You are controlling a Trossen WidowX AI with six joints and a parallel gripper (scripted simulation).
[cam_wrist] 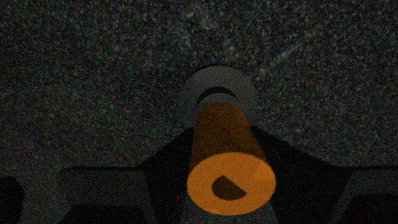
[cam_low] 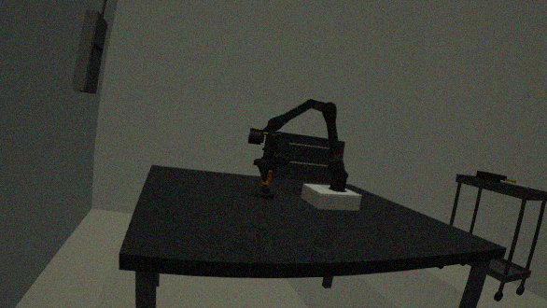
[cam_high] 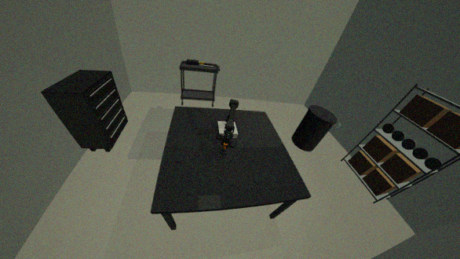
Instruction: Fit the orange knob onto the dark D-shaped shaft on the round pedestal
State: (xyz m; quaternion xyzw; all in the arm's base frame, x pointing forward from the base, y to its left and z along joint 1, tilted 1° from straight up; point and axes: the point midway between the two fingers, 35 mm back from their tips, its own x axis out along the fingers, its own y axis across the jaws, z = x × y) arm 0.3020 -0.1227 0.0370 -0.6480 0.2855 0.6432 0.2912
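Now: gripper tip 20 mm below the orange knob. Round my gripper tip: round pedestal 40 mm below.
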